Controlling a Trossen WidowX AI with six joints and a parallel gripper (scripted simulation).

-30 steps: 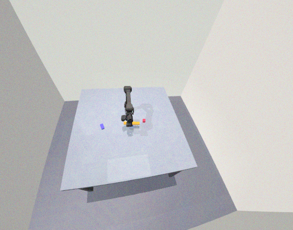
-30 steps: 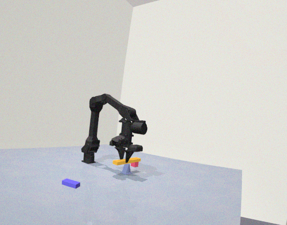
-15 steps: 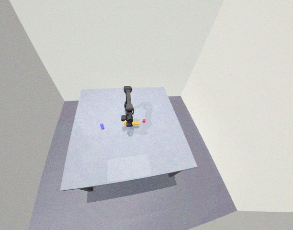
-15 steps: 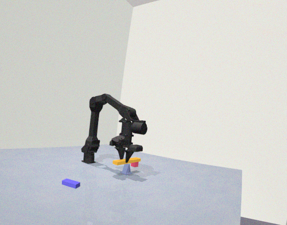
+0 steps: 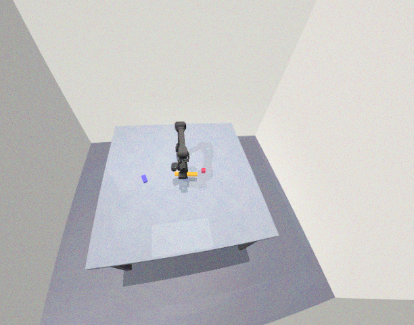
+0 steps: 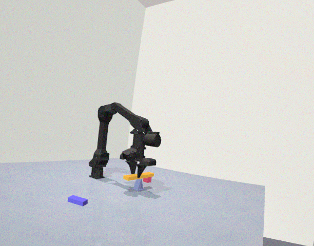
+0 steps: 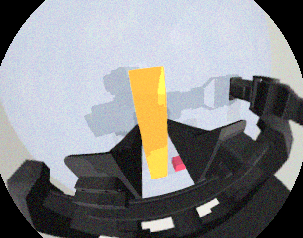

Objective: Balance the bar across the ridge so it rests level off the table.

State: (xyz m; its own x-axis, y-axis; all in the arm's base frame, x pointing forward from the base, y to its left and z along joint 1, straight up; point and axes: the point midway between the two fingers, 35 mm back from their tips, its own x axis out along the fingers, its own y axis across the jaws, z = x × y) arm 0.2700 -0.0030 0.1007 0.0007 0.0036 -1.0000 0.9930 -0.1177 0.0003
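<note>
My gripper tip is 30 mm to the right of the yellow bar. The rest, counted from my gripper tip: purple block: 310 mm to the right, 60 mm below, 20 mm behind; then small red cube: 190 mm to the left, 50 mm below, 50 mm behind.
</note>
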